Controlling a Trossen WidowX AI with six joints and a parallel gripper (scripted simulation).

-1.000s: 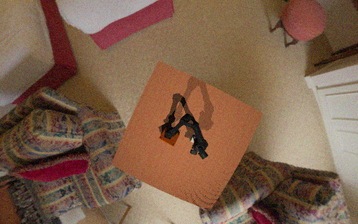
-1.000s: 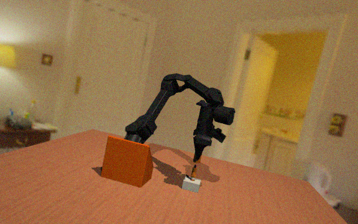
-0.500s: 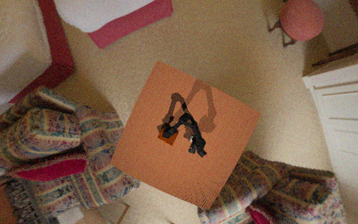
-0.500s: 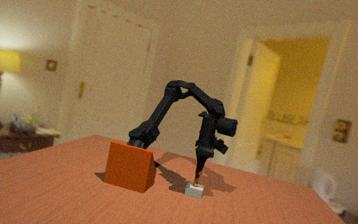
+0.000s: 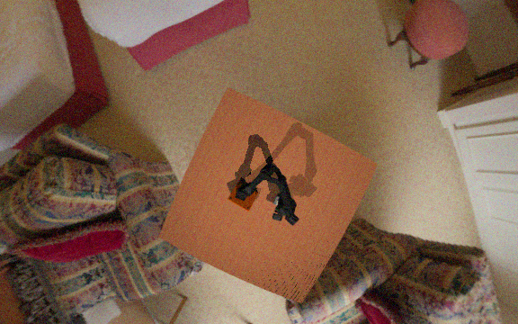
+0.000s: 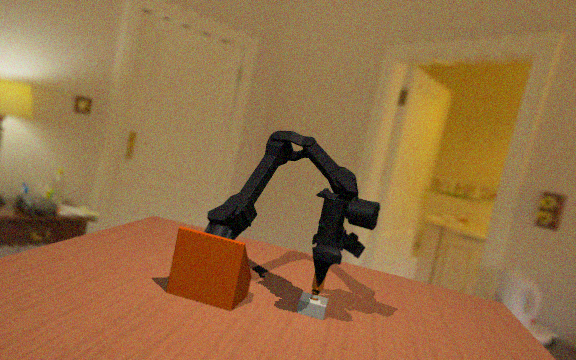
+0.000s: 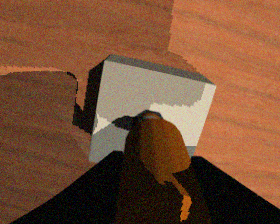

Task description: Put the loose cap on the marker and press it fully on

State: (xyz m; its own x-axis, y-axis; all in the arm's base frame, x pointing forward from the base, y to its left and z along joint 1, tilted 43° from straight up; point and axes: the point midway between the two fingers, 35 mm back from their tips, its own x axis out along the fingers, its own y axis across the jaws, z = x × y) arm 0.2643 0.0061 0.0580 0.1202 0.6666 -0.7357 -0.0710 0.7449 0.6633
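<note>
Now: gripper tip 10 mm below the orange cap. From my gripper tip the other things lie so: grey holder block (60 mm below).
</note>
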